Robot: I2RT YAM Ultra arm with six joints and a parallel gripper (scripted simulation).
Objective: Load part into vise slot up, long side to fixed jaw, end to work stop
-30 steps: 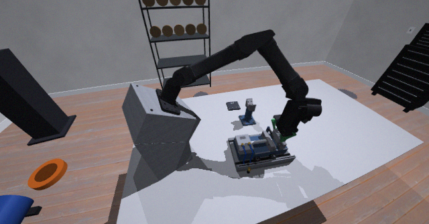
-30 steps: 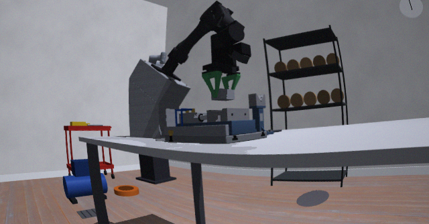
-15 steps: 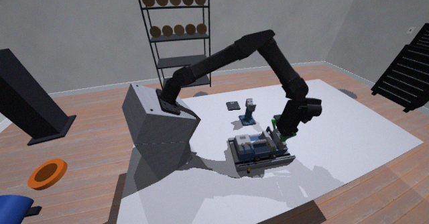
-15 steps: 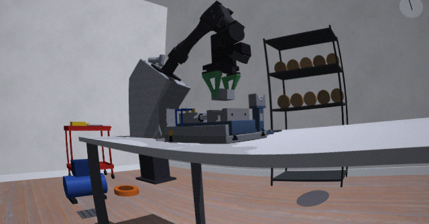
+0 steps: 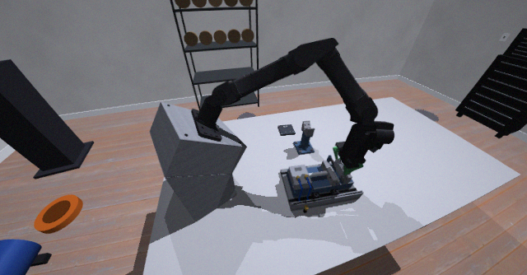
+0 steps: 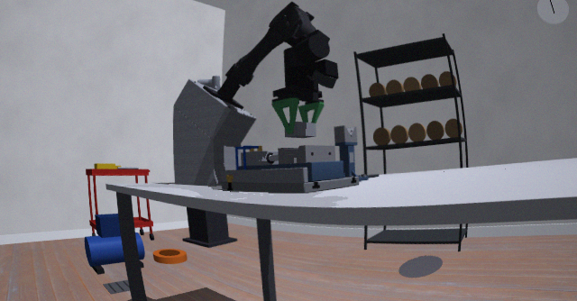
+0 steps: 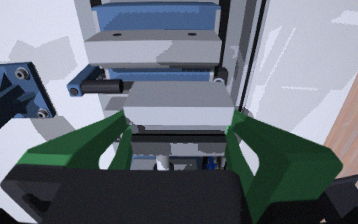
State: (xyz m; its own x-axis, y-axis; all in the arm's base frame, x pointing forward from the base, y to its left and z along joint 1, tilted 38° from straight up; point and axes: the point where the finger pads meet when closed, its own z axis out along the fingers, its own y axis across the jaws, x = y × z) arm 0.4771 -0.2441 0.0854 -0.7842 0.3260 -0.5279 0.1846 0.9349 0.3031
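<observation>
Now: hand 50 mm above the moving jaw, 30 mm to the right of it and 30 mm past it. Also, from my hand: part 10 mm above; work stop 60 mm to the left, 40 mm below, 20 mm ahead; fixed jaw 50 mm below, 40 mm ahead, 10 mm to the left.
</observation>
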